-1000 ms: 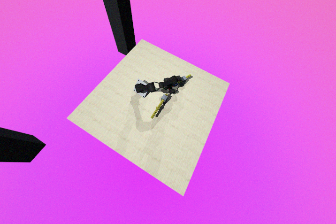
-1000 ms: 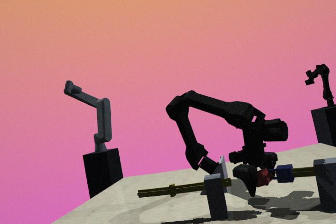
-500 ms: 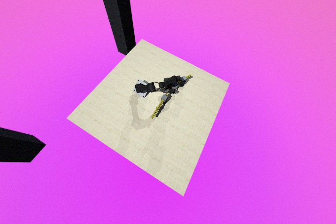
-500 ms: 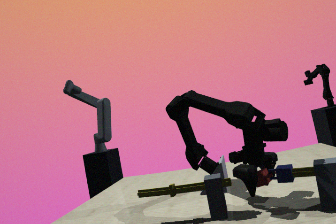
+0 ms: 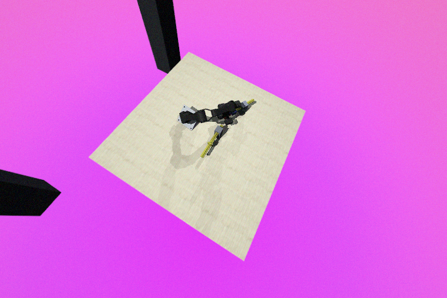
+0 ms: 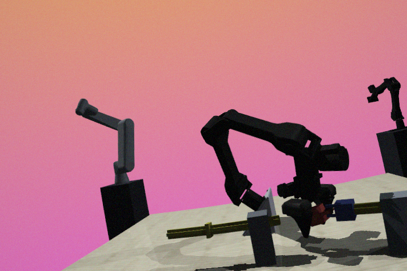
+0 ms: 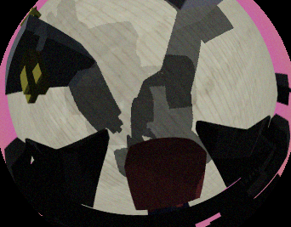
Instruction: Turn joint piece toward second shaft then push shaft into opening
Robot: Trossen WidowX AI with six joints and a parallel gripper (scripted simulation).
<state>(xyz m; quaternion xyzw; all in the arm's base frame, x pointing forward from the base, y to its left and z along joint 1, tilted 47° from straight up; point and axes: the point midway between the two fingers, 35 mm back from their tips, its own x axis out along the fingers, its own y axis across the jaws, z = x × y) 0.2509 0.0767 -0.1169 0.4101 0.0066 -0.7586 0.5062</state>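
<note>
Right now the red square joint piece is 10 mm ahead of my gripper tip, 20 mm to the left of it and 40 mm above it.
</note>
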